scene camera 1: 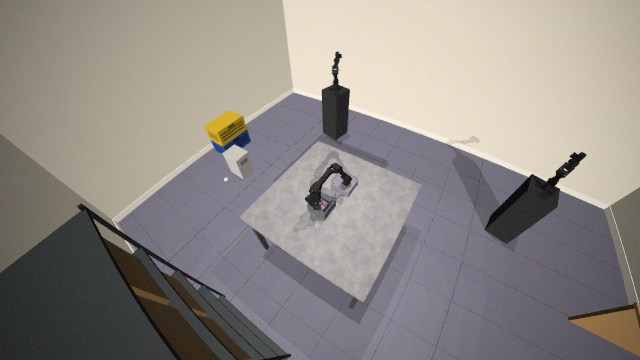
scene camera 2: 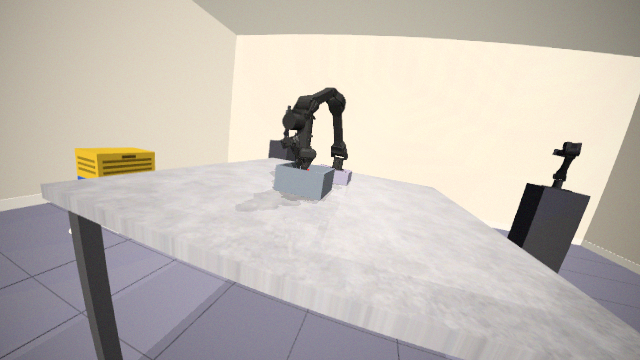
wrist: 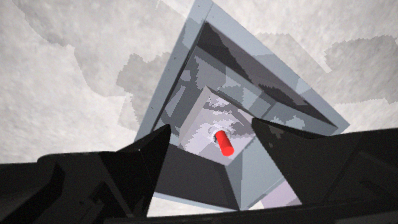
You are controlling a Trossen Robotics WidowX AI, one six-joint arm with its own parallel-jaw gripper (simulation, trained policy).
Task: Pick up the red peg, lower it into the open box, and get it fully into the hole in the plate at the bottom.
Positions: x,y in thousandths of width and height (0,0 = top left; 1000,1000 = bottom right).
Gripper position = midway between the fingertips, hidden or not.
Note:
In view: the gripper (scene camera 2: 470,476), a grey box (scene camera 2: 493,510) and a pale plate (wrist: 534,502).
The grey box also shows in the wrist view (wrist: 544,230). The gripper also shows in the wrist view (wrist: 531,556). Scene camera 2 does not show the pale plate, which is hidden by the grey box.

